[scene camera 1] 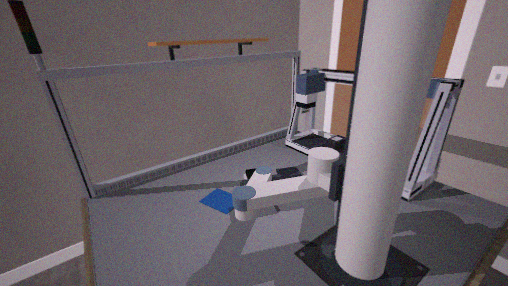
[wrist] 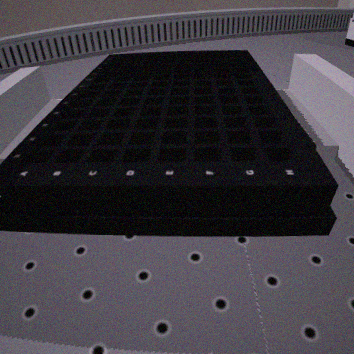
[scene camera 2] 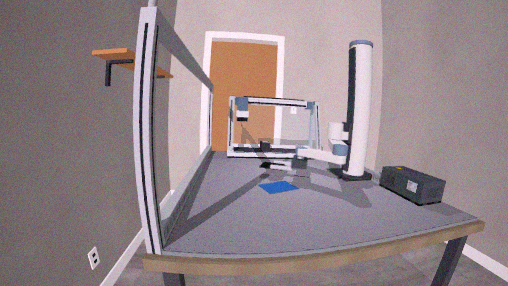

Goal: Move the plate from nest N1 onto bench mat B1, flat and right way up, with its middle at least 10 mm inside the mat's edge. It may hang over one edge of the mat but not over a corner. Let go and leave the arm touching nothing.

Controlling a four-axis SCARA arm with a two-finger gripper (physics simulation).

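Places are measured from the arm's base along level axes (x ahead, y left, z up), in centimetres.
Where they show: gripper, between the fingertips: (wrist: 166, 80) (scene camera 2: 272, 164); arm's base, origin of its link: (scene camera 1: 357, 263) (scene camera 2: 352, 175).
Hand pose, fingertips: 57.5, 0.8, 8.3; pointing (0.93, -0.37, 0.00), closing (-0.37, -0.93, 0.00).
Each offset is from my fingertips to the top centre of the thing, as dx, dy, dz. "*": to the spot under its first point. Level surfaces: height alone.
The black plate {-0.5, +0.1, -0.1} (wrist: 170, 135) lies level between the fingers in the wrist view, its letter row A to H facing up. In scene camera 2 the plate (scene camera 2: 265, 165) is a small dark shape at the fingers' ends; in scene camera 1 part of the plate (scene camera 1: 250, 173) shows beside the wrist joint. My gripper (wrist: 166, 80) (scene camera 2: 279, 165) is shut on the plate and holds it above the table, beyond the mat in scene camera 2. Nest N1 {-4.6, -20.1, -5.5} (scene camera 1: 288, 172) seems to be the dark shape behind the arm. The blue bench mat B1 {dz -6.8} (scene camera 1: 215, 200) (scene camera 2: 278, 187) lies flat; the arm hides its right corner in scene camera 1.
The arm's white column (scene camera 1: 372, 150) (scene camera 2: 361, 110) stands on the table {dz -7.0} (scene camera 1: 150, 235) (scene camera 2: 320, 225). A gantry frame {* -52.0, -53.1, +22.6} (scene camera 1: 430, 135) (scene camera 2: 315, 130) stands at the back. A fence with a slotted base rail (scene camera 1: 190, 160) (wrist: 175, 27) runs along one side. A dark box {* -60.7, +48.1, +1.2} (scene camera 2: 412, 185) sits at the right edge.
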